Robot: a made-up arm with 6 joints. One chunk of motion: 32 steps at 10 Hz.
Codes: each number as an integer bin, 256 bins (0 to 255) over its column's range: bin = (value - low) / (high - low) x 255, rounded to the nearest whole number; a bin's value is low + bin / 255 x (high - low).
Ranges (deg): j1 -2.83..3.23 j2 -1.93..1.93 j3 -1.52..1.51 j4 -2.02..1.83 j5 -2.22..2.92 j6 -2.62..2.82
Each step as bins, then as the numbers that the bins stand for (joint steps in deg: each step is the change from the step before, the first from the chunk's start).
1 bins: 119 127 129 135 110 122
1 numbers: -0.002 -0.008 0.013 0.018 -0.003 -0.017
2 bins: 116 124 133 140 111 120
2 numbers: -0.073 -0.053 0.060 0.094 0.017 -0.060
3 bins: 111 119 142 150 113 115
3 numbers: -0.192 -0.129 0.167 0.245 0.058 -0.167
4 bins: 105 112 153 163 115 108
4 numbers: -0.335 -0.235 0.298 0.441 0.098 -0.316
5 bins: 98 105 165 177 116 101
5 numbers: -0.501 -0.341 0.441 0.652 0.118 -0.465
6 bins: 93 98 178 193 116 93
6 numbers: -0.620 -0.447 0.595 0.894 0.118 -0.636
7 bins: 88 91 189 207 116 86
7 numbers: -0.739 -0.553 0.726 1.105 0.118 -0.785
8 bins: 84 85 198 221 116 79
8 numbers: -0.834 -0.643 0.833 1.317 0.118 -0.935
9 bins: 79 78 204 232 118 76
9 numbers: -0.953 -0.749 0.904 1.483 0.159 -0.999
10 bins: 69 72 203 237 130 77
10 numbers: -1.190 -0.840 0.892 1.558 0.400 -0.977
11 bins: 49 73 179 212 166 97
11 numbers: -1.666 -0.825 0.607 1.181 1.126 -0.551
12 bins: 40 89 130 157 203 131
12 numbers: -1.879 -0.583 0.025 0.350 1.872 0.175
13 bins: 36 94 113 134 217 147
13 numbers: -1.974 -0.507 -0.177 0.003 2.154 0.516
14 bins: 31 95 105 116 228 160
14 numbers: -2.093 -0.492 -0.272 -0.269 2.376 0.793
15 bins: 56 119 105 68 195 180
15 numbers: -1.499 -0.129 -0.272 -0.993 1.711 1.220
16 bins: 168 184 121 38 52 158
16 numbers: 1.162 0.855 -0.082 -1.446 -1.172 0.751
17 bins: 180 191 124 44 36 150
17 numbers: 1.448 0.961 -0.047 -1.356 -1.494 0.580
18 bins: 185 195 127 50 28 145
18 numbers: 1.566 1.022 -0.011 -1.265 -1.656 0.473
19 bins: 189 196 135 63 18 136
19 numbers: 1.662 1.037 0.084 -1.069 -1.857 0.281
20 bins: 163 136 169 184 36 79
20 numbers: 1.044 0.129 0.488 0.758 -1.494 -0.935
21 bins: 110 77 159 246 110 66
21 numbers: -0.216 -0.764 0.369 1.694 -0.003 -1.212
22 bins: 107 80 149 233 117 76
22 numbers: -0.287 -0.719 0.250 1.498 0.138 -0.999
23 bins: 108 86 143 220 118 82
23 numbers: -0.263 -0.628 0.179 1.302 0.159 -0.871
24 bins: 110 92 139 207 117 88
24 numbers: -0.216 -0.537 0.132 1.105 0.138 -0.743
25 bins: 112 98 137 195 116 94
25 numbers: -0.168 -0.447 0.108 0.924 0.118 -0.615
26 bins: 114 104 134 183 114 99
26 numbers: -0.121 -0.356 0.072 0.743 0.078 -0.508
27 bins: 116 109 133 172 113 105
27 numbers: -0.073 -0.280 0.060 0.577 0.058 -0.380
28 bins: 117 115 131 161 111 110
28 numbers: -0.050 -0.189 0.037 0.411 0.017 -0.273
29 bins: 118 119 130 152 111 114
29 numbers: -0.026 -0.129 0.025 0.275 0.017 -0.188
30 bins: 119 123 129 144 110 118
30 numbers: -0.002 -0.068 0.013 0.154 -0.003 -0.103
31 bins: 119 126 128 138 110 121
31 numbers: -0.002 -0.023 0.001 0.064 -0.003 -0.039
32 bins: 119 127 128 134 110 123
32 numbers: -0.002 -0.008 0.001 0.003 -0.003 0.004
